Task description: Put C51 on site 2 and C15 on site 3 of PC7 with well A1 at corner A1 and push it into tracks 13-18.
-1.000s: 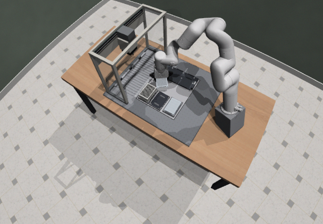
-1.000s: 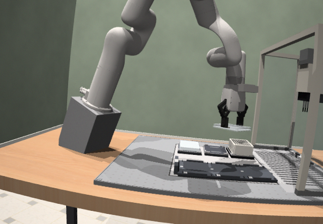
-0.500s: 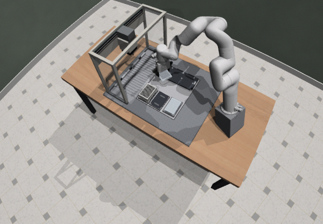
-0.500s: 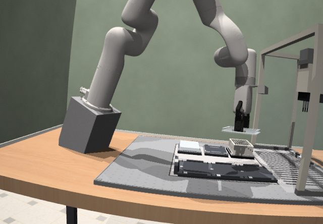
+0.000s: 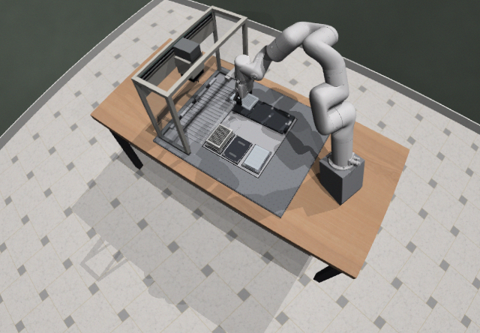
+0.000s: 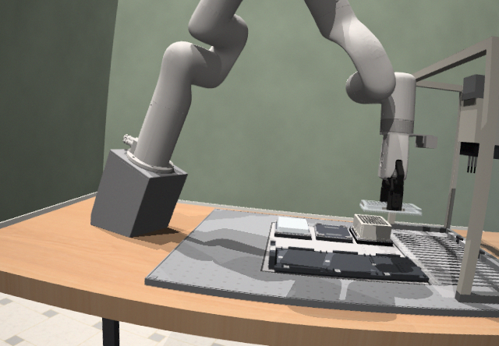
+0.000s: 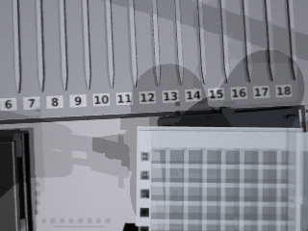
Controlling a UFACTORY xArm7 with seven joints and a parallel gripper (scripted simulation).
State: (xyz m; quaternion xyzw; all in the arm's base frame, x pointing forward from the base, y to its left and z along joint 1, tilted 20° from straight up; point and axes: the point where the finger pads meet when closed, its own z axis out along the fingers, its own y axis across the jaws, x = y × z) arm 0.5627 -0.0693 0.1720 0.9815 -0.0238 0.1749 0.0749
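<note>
My hand is 13 cm above the dark plate carrier PC7, 9 cm past it and 5 cm to the left of it. From my hand the other things lie so: nest s3: 22 cm to the left, 14 cm below, 2 cm ahead; then deep-well block C51: 22 cm to the left, 11 cm below, 2 cm ahead; then 96-well plate C15: 1 cm below.
</note>
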